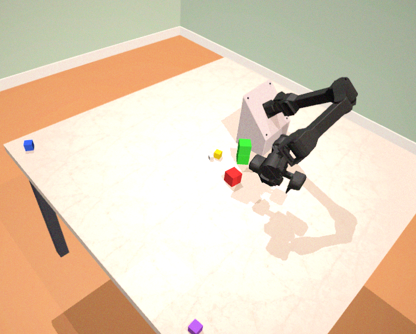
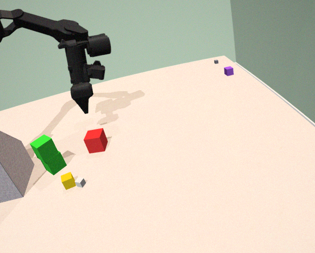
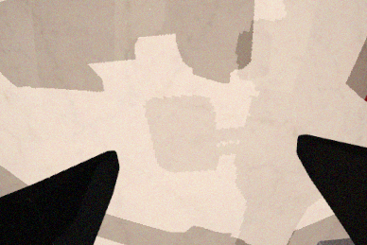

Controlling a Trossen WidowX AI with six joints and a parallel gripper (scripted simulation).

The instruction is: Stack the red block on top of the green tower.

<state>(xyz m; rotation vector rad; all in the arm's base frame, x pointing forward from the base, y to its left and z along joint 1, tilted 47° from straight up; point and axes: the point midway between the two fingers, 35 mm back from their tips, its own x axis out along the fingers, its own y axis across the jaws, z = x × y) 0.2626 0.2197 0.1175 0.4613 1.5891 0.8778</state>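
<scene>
The red block lies 16 cm to the right of my gripper tip, 4 cm below it and 4 cm ahead of it. Round my gripper tip: yellow block: 29 cm to the right, 5 cm below, 3 cm behind; then small white block: 30 cm to the right, 5 cm below; then purple block: 53 cm ahead, 14 cm to the left, 5 cm below.
</scene>
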